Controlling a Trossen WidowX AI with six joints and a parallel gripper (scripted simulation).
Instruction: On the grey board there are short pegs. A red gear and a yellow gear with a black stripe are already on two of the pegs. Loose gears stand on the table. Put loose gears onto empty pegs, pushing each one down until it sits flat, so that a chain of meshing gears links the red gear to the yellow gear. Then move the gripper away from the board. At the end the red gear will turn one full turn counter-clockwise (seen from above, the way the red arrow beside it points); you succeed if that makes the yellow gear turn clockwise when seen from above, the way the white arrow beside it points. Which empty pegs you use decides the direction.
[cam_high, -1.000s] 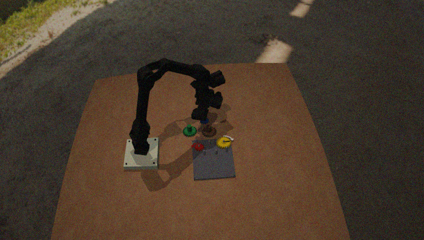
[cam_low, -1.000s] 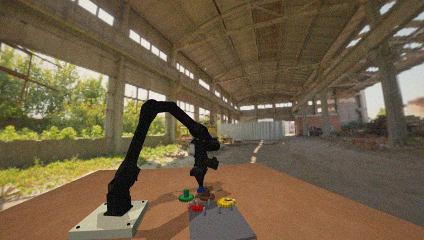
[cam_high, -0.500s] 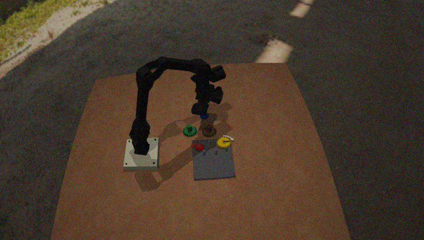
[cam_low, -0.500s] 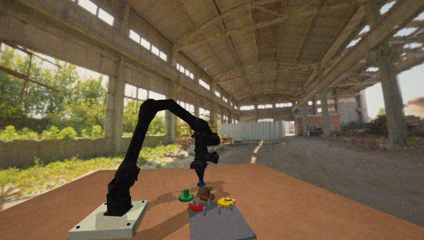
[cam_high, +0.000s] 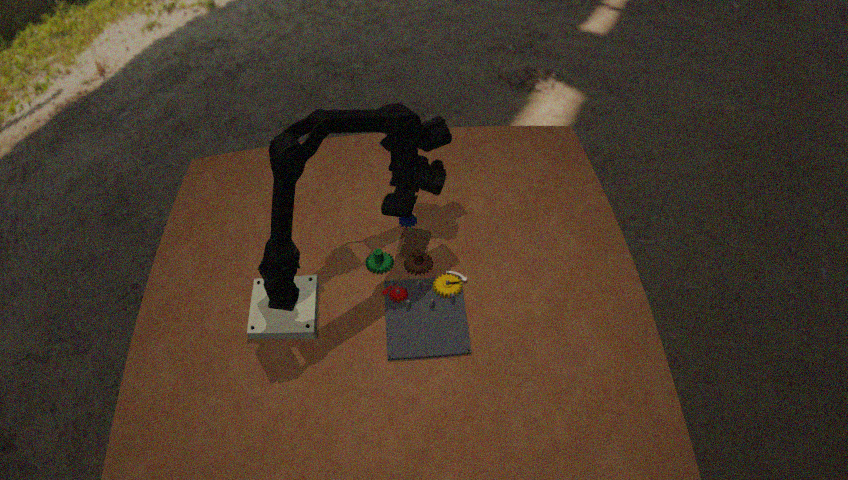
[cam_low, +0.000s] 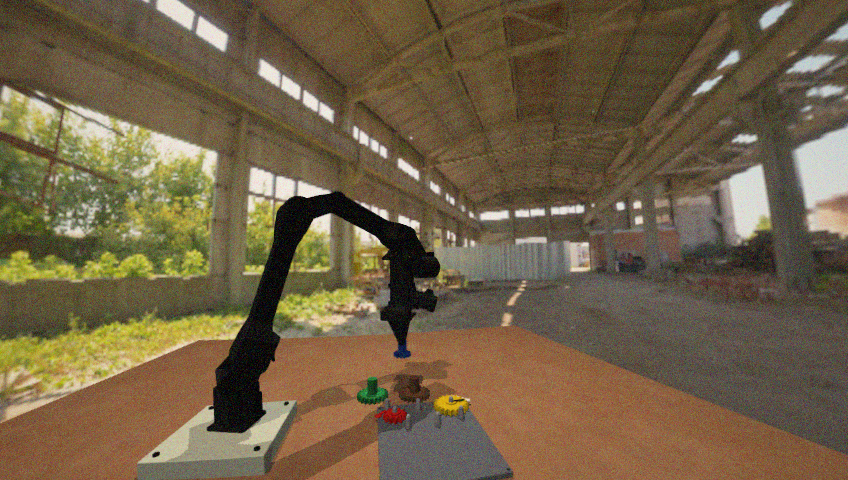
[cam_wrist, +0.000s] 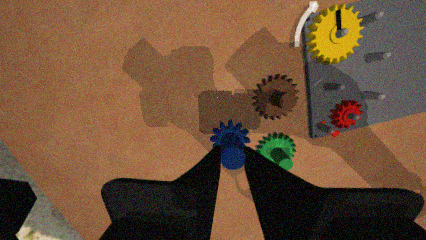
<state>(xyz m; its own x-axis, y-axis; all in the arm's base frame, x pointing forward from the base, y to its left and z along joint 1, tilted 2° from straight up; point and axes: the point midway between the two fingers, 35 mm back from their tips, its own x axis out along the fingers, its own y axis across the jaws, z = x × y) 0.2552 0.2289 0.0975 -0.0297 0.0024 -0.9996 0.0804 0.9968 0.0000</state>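
My gripper tip is now 170 mm to the left of the red gear and 70 mm above it. The rest, counted from my gripper tip: blue gear: 10 mm below; green gear: 60 mm behind, 80 mm to the right, 70 mm below; brown gear: 30 mm ahead, 70 mm to the right, 70 mm below.
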